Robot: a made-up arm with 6 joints.
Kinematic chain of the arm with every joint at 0, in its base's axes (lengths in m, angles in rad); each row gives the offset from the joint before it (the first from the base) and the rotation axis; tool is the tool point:
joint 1: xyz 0 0 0.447 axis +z
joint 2: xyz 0 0 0 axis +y
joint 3: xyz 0 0 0.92 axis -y
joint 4: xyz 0 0 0 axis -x
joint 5: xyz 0.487 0 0 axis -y
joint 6: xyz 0 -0.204 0 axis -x
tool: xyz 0 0 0
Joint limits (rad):
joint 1: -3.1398..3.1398
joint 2: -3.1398..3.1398
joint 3: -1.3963..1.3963
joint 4: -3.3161..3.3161
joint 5: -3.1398..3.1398
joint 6: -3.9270..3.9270
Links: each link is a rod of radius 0.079 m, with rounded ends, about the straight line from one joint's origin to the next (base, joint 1, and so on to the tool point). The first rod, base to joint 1, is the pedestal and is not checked.
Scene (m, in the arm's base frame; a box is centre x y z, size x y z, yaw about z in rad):
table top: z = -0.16
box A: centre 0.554 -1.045 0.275 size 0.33 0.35 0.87 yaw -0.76
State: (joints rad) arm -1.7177 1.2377 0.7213 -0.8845 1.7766 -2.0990
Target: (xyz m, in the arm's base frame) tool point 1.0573 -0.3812 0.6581
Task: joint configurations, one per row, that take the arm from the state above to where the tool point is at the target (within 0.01 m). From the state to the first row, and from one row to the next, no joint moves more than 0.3 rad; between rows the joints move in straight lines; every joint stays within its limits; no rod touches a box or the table.
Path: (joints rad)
1: -1.5489 1.0872 0.7847 -0.8832 1.8046 -1.8640
2: -1.3802 0.9366 0.8481 -0.8819 1.8327 -1.6291
3: -1.2114 0.7861 0.9115 -0.8806 1.8607 -1.3941
4: -0.9761 0.8194 0.8224 -0.9456 1.8397 -1.5704
5: -0.7408 0.8528 0.7334 -1.0105 1.8187 -1.7466
6: -0.5055 0.8861 0.6444 -1.0755 1.7976 -1.9228
7: -0.2702 0.9194 0.5553 -1.1405 1.7766 -2.0990

